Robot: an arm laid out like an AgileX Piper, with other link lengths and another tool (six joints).
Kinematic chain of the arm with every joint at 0, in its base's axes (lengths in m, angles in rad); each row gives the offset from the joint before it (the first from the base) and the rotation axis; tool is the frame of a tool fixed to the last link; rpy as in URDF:
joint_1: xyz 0 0 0.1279 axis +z
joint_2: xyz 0 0 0 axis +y
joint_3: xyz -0.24 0 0.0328 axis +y
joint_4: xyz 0.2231 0 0.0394 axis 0.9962 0 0.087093
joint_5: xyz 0 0 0 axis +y
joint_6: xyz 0.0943 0 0.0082 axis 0.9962 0 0.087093
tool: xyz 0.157 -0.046 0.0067 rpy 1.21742 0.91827 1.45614
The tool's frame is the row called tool.
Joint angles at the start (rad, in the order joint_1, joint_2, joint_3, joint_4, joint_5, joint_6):
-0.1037, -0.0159, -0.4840, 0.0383, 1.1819, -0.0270
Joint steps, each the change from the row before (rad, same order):
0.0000, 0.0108, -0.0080, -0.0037, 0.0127, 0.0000
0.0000, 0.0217, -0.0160, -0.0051, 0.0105, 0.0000
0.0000, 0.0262, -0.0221, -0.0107, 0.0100, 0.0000
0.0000, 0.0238, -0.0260, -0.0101, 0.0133, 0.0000
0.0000, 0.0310, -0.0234, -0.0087, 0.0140, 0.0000
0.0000, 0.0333, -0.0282, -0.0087, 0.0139, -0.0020
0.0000, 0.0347, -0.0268, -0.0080, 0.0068, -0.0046
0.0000, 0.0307, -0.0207, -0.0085, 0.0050, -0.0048
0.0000, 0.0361, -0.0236, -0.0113, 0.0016, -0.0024
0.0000, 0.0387, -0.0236, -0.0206, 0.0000, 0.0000
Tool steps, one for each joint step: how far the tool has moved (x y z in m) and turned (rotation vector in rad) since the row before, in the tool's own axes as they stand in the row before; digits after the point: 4 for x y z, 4 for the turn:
0.0009, -0.0014, -0.0012, 0.0118, 0.0106, 0.0009
-0.0009, -0.0004, -0.0016, 0.0133, 0.0105, 0.0005
-0.0031, -0.0003, -0.0026, 0.0164, 0.0063, -0.0024
-0.0035, 0.0004, -0.0035, 0.0142, 0.0042, -0.0027
-0.0021, -0.0006, -0.0022, 0.0193, 0.0131, -0.0001
-0.0033, 0.0003, -0.0027, 0.0177, 0.0114, -0.0024
-0.0044, 0.0011, -0.0019, 0.0147, 0.0089, -0.0054
-0.0036, 0.0002, -0.0011, 0.0152, 0.0091, -0.0058
-0.0051, 0.0004, -0.0010, 0.0168, 0.0066, -0.0049
-0.0066, -0.0013, -0.0012, 0.0246, 0.0027, -0.0064

